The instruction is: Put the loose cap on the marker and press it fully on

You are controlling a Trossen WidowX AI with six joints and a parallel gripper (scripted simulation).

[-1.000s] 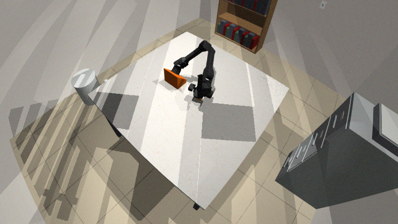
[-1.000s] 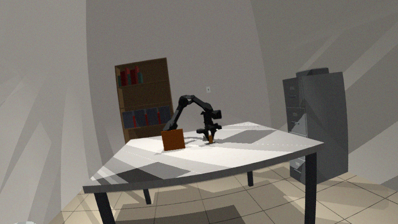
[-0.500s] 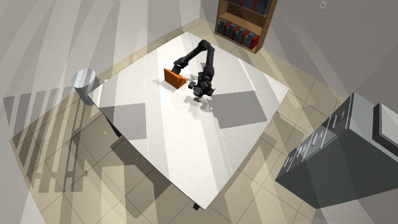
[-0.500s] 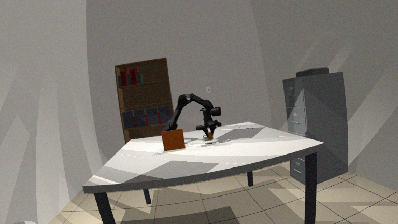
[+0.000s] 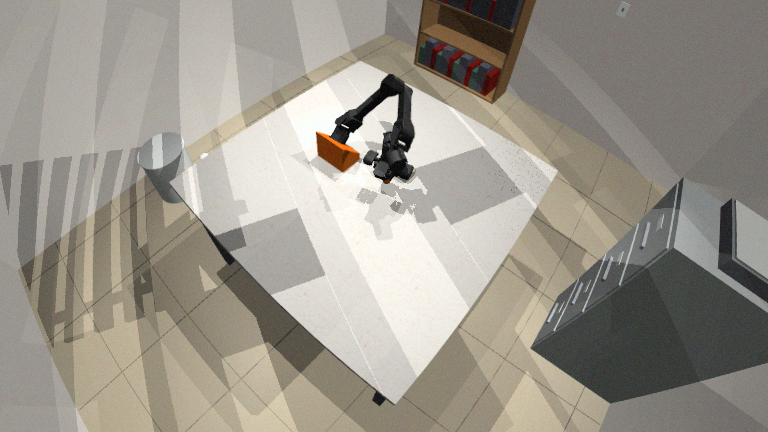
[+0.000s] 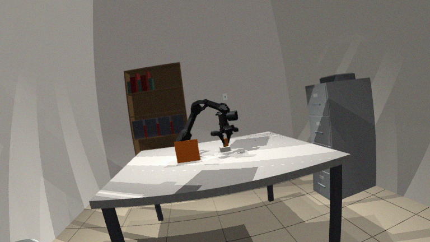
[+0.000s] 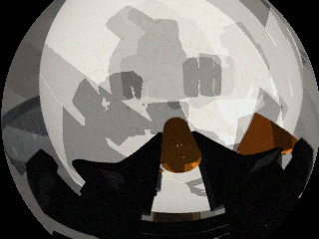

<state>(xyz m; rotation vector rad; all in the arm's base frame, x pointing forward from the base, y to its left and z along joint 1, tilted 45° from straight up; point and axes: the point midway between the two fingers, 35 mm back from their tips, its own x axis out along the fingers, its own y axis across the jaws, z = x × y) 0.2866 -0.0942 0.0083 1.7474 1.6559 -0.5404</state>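
The pale holder block is 12 cm to the left of my gripper tip, 6 cm below it and 2 cm ahead of it. Round my gripper tip: orange cap: 1 cm above.
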